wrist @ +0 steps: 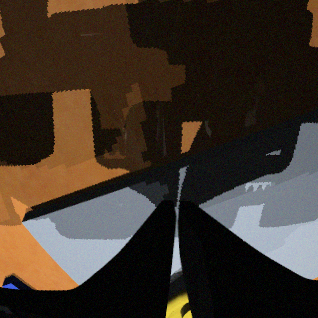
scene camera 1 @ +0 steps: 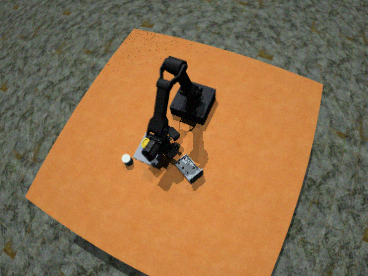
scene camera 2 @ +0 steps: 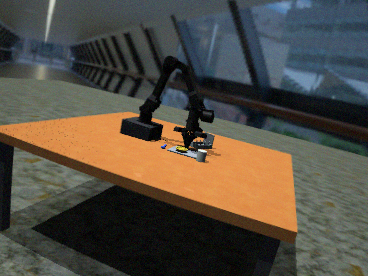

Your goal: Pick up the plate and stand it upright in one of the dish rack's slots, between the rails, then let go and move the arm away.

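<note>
The small yellow plate lies flat on a grey mat. My gripper points straight down at the plate's far edge, close to the mat. Its fingers are shut, with only a thin slit between them. In the wrist view a bit of the plate shows through the slit, below the fingertips, and nothing shows between the tips. The grey dish rack with short pegs stands just beside the mat.
A white cylinder cup stands at the mat's corner, close to the gripper. A small blue object lies on the orange table beside the mat. The arm's black base box stands behind.
</note>
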